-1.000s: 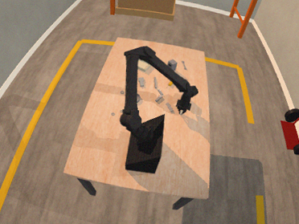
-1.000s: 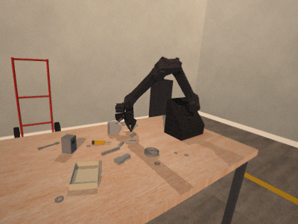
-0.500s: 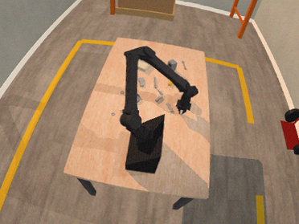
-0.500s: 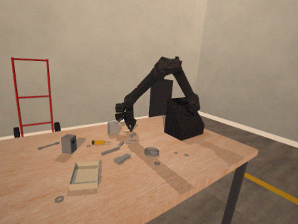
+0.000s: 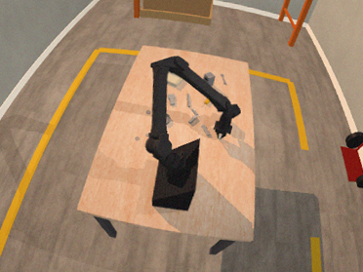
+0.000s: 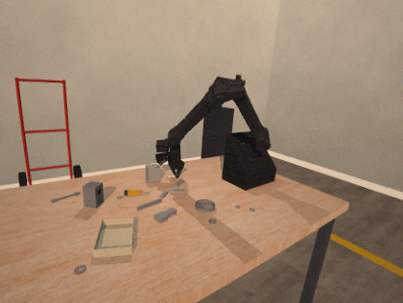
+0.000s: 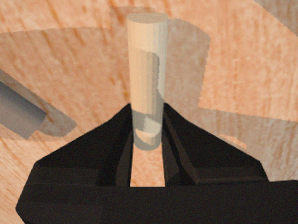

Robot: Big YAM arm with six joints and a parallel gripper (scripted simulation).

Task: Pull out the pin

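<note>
My hand is 2 cm short of the pale pin and 1 cm to the left of it. From my hand the other things lie so: darker grey block (47 cm ahead, 6 cm to the left, 4 cm above); yellow-handled screwdriver (29 cm ahead, 7 cm to the left); light grey block (12 cm ahead, 4 cm to the right, 4 cm above).
</note>
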